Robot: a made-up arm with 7 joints. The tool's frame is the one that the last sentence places.
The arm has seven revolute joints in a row. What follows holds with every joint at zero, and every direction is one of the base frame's. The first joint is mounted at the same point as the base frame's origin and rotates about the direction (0.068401, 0.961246, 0.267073). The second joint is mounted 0.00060 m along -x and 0.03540 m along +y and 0.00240 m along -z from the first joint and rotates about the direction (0.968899, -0.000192, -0.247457). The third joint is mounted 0.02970 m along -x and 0.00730 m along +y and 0.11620 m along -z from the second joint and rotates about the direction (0.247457, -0.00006, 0.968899). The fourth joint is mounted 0.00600 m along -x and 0.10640 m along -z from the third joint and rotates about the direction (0.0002, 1, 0.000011). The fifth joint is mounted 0.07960 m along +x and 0.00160 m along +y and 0.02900 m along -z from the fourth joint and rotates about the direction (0.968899, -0.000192, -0.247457). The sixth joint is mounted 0.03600 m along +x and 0.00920 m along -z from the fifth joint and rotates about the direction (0.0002, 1, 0.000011). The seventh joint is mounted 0.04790 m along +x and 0.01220 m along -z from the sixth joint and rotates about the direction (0.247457, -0.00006, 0.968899). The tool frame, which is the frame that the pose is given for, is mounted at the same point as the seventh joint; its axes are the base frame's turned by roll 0.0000, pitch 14.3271 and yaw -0.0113 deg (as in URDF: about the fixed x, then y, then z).
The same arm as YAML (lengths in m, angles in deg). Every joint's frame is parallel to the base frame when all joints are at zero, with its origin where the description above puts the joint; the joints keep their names.
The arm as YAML. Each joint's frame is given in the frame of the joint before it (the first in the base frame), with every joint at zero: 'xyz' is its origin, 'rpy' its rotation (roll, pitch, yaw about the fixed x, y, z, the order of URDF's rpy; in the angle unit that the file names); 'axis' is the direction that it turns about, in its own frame. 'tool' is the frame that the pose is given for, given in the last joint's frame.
units:
  length: m
  angle: deg
joints:
  - name: joint 1
    type: revolute
    origin:
      xyz: [0.0, 0.0, 0.0]
      rpy: [0.0, 0.0, 0.0]
    axis: [0.068403, 0.961235, 0.26711]
  - name: joint 2
    type: revolute
    origin:
      xyz: [-0.0006, 0.0354, -0.0024]
      rpy: [0.0, 0.0, 0.0]
    axis: [0.968889, -0.0002, -0.247497]
  - name: joint 3
    type: revolute
    origin:
      xyz: [-0.0297, 0.0073, -0.1162]
      rpy: [0.0, 0.0, 0.0]
    axis: [0.247497, -0.0001, 0.968889]
  - name: joint 4
    type: revolute
    origin:
      xyz: [-0.006, 0.0, -0.1064]
      rpy: [0.0, 0.0, 0.0]
    axis: [0.0002, 1.0, 0.0]
  - name: joint 5
    type: revolute
    origin:
      xyz: [0.0796, 0.0016, -0.029]
      rpy: [0.0, 0.0, 0.0]
    axis: [0.968889, -0.0002, -0.247497]
  - name: joint 6
    type: revolute
    origin:
      xyz: [0.036, 0.0, -0.0092]
      rpy: [0.0, 0.0, 0.0]
    axis: [0.0002, 1.0, 0.0]
  - name: joint 7
    type: revolute
    origin:
      xyz: [0.0479, 0.0, -0.0122]
      rpy: [0.0, 0.0, 0.0]
    axis: [0.247497, -0.0001, 0.968889]
tool:
  origin:
    xyz: [0.0, 0.0, 0.0]
    rpy: [0.0, 14.33, -0.01]

